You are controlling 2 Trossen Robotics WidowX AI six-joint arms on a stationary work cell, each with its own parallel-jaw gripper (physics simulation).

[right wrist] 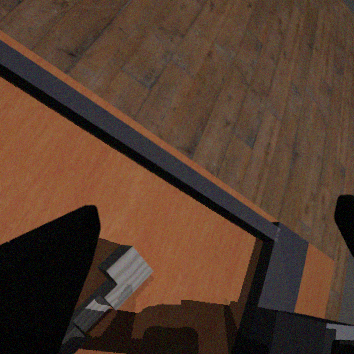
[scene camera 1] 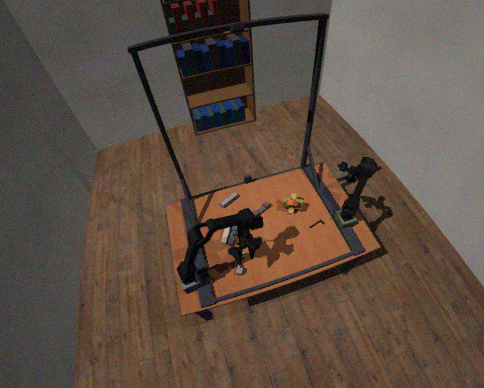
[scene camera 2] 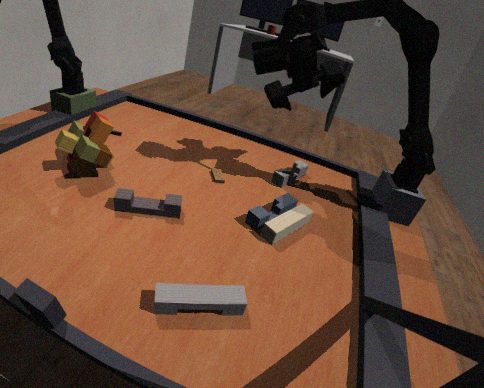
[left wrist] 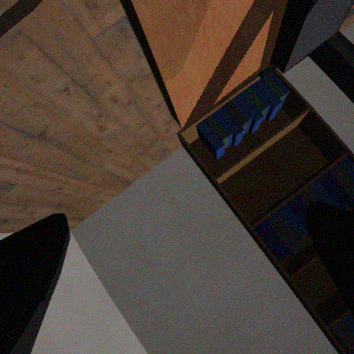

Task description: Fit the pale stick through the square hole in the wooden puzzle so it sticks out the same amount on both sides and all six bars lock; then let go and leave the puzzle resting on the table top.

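Places are measured from the left arm's base along level axes (x ahead, y left, z up), in metres.
Pixels of known places: left gripper, between the fingertips: (left wrist: pixel 189 219); right gripper, between the fingertips: (right wrist: pixel 217 212) (scene camera 1: pixel 246 262) (scene camera 2: pixel 305 103); left arm's base, origin of its link: (scene camera 1: pixel 346 216) (scene camera 2: pixel 73 90); right arm's base, origin of its link: (scene camera 1: pixel 188 277) (scene camera 2: pixel 404 184).
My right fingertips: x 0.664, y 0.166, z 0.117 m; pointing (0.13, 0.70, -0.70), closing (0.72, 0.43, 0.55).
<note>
For each thing: its top centre in the pictures, then the offset to it from my right fingertips. Level surfaces: height alone.
- orange table, height of its surface: dz -0.188 m
- pale stick, centre of its top: (scene camera 2: pixel 290 217) (scene camera 1: pixel 225 233) dx +0.075, dy -0.275, dz -0.157 m
- blue-grey notched bar, centre of its top: (scene camera 2: pixel 275 204) (scene camera 1: pixel 232 234) dx +0.035, dy -0.257, dz -0.157 m
- small black L-shaped key, centre of its top: (scene camera 1: pixel 317 225) dx -0.486, dy -0.191, dz -0.180 m
The wooden puzzle (scene camera 1: pixel 293 203) (scene camera 2: pixel 84 146), a cluster of green, yellow, orange and red bars, stands on the orange table (scene camera 1: pixel 294 246) (scene camera 2: pixel 163 250), toward its far right in scene camera 1. The pale stick (scene camera 1: pixel 225 235) (scene camera 2: pixel 287 223) lies flat beside a blue-grey notched bar (scene camera 2: pixel 271 209), far from the puzzle. My right gripper (scene camera 1: pixel 245 250) (scene camera 2: pixel 302 88) (right wrist: pixel 217 212) is open and empty, hanging high above the table near the stick. My left gripper (scene camera 1: pixel 344 169) (left wrist: pixel 189 219) is open and empty, raised off the table's right edge and facing the wall and bookshelf.
Grey notched bars (scene camera 2: pixel 147 204) (scene camera 2: pixel 200 298) (scene camera 2: pixel 290 173) (right wrist: pixel 123 277) lie scattered on the table. A small black L-shaped key (scene camera 1: pixel 317 223) lies near the puzzle. A dark rail (right wrist: pixel 140 147) borders the table. A bookshelf (scene camera 1: pixel 219 96) (left wrist: pixel 260 151) and a black gantry (scene camera 1: pixel 313 96) stand behind.
</note>
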